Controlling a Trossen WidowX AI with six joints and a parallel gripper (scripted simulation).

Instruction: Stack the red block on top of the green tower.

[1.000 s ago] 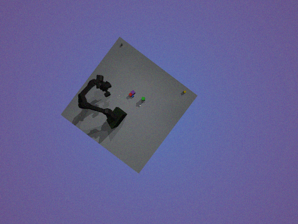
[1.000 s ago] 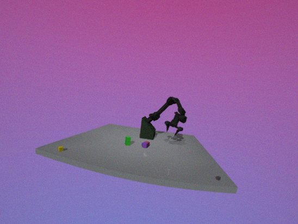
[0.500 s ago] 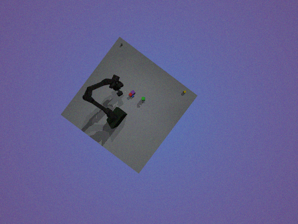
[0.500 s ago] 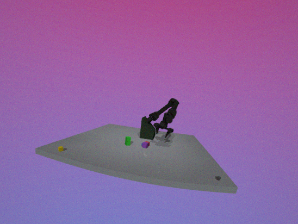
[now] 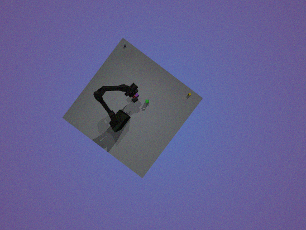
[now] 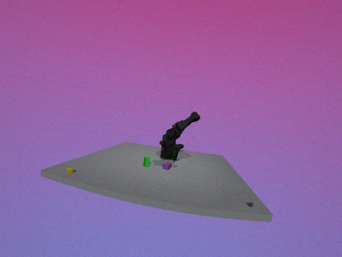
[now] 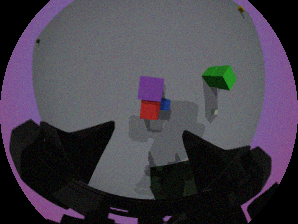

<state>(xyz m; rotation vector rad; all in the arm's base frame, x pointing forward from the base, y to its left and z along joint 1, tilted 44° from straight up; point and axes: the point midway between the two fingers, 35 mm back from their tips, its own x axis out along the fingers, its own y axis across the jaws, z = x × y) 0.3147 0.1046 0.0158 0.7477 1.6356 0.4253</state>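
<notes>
My gripper tip is 9 cm above the red block. From my gripper tip the other things lie so: purple block (4 cm ahead, 1 cm to the right, 8 cm below); then tiny white speck (3 cm behind, 19 cm to the right, 10 cm below); then small grey object (42 cm ahead, 52 cm to the left, 9 cm below).
</notes>
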